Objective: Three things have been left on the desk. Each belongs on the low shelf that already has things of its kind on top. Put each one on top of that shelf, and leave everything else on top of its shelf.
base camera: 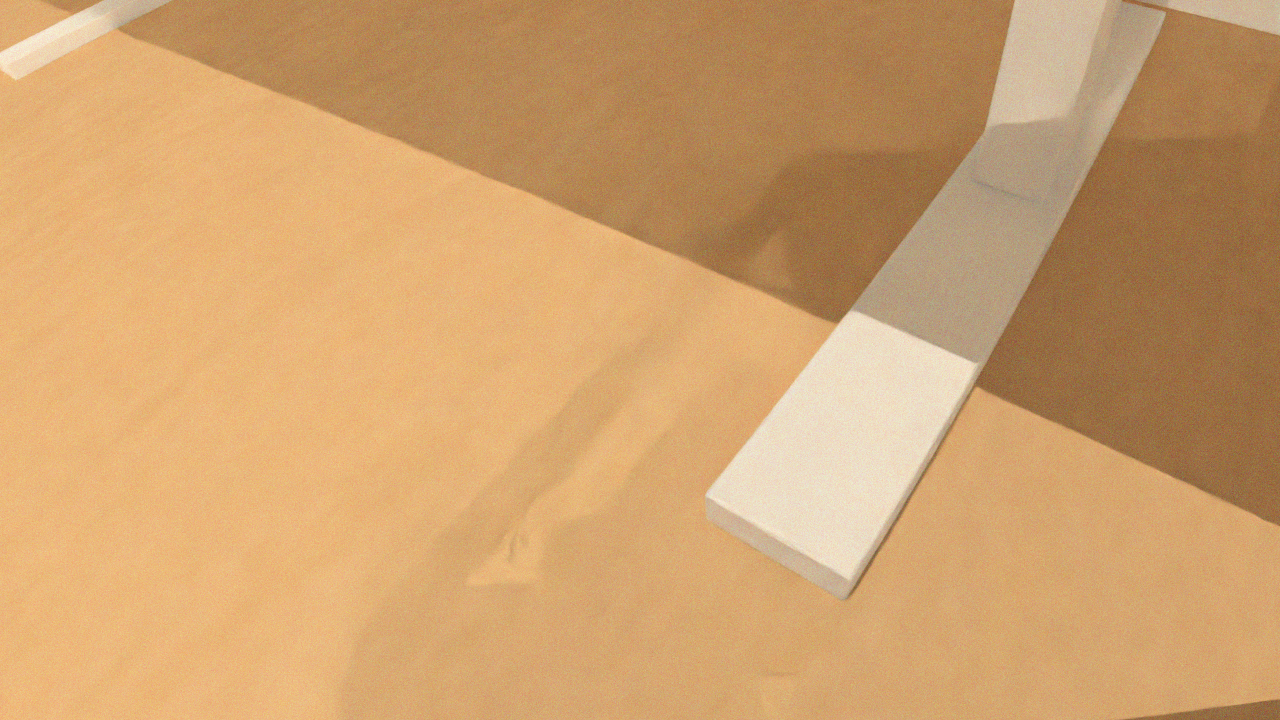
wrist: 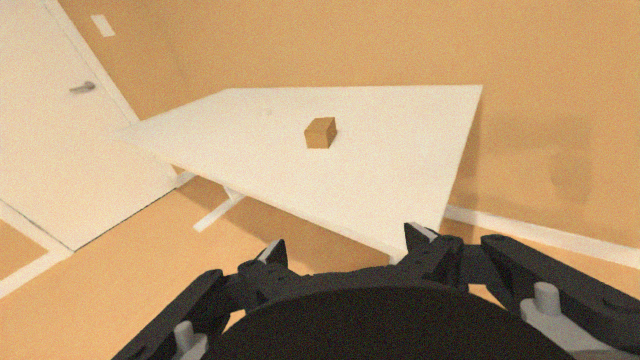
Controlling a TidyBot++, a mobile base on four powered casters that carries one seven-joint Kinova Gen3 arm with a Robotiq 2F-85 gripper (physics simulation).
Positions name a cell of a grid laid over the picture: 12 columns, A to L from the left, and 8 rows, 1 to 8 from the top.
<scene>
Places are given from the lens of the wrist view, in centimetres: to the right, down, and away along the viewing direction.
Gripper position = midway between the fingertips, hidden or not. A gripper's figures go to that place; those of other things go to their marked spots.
gripper (wrist: G6): 2, 5, 15
brown block (wrist: G3): 0, -12, 54
white desk (wrist: H4): 16, -4, 47
white door (wrist: B5): -166, 2, 143
The marked spots on the white door and the brown block are 189 cm apart.
</scene>
